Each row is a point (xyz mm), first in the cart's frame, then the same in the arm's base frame.
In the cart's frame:
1: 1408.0 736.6 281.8
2: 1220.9 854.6 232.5
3: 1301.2 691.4 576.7
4: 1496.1 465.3 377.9
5: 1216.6 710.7 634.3
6: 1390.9 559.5 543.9
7: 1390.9 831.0 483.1
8: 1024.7 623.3 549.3
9: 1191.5 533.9 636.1
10: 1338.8 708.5 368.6
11: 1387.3 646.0 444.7
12: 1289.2 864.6 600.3
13: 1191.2 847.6 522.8
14: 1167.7 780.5 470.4
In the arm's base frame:
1: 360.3 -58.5 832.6
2: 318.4 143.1 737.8
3: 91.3 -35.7 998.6
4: 240.3 -332.8 863.9
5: 9.0 27.5 1008.1
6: 112.1 -195.3 974.1
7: 269.1 30.6 1015.6
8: -105.4 60.4 814.4
9: -87.0 -105.9 938.2
10: 249.5 -43.2 857.5
11: 208.0 -121.7 921.9
12: 145.8 115.4 1068.6
13: 120.2 155.0 951.7
14: 106.6 111.9 875.9

